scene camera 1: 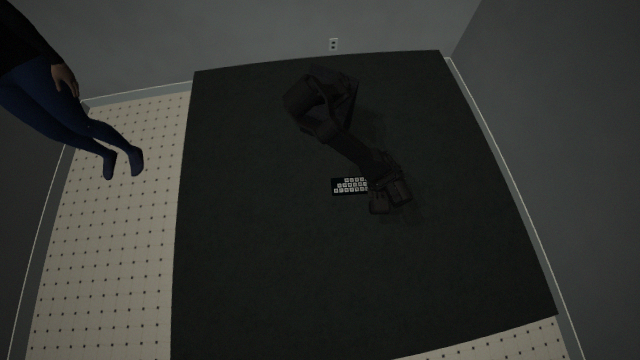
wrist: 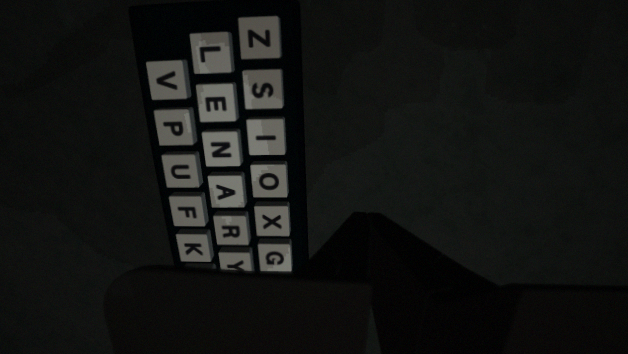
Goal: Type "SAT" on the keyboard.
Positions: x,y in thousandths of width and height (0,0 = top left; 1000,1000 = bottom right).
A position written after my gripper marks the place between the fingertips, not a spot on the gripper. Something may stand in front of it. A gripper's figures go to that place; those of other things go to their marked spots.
My gripper (wrist: 582,640) is 0.11 m from the lens. A keyboard (wrist: 248,106): 0.16 m from the lens.
